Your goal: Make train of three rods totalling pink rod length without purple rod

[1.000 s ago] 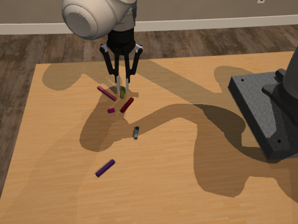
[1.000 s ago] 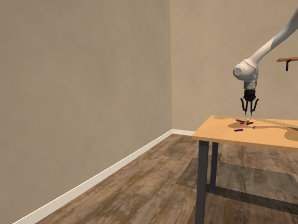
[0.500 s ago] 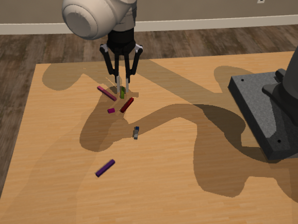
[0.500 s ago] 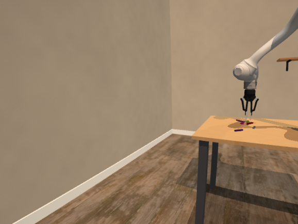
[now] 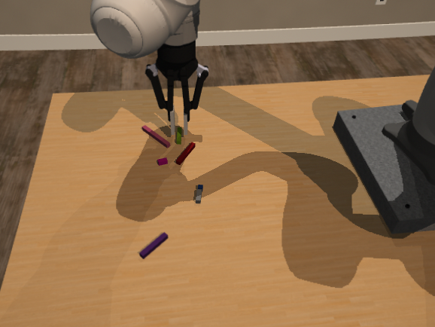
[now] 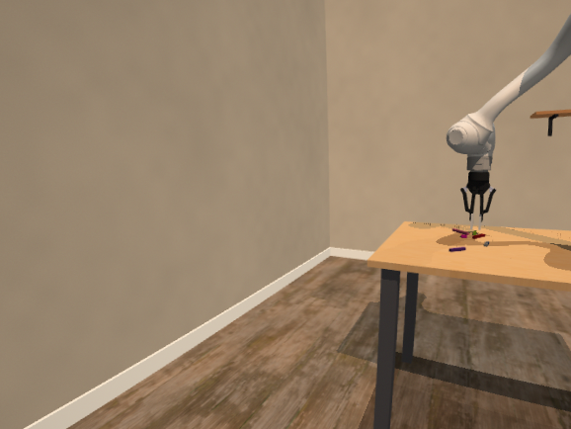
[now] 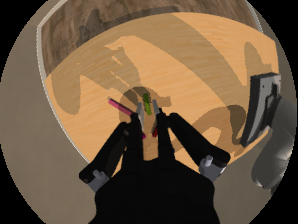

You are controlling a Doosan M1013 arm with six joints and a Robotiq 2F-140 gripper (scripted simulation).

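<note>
My hand is 5 cm above the lime rod. From my hand the other things lie so: magenta rod (6 cm ahead, 7 cm to the left, 5 cm below); then red rod (6 cm to the left, 5 cm below); then pink rod (5 cm ahead, 1 cm to the right, 5 cm below).
</note>
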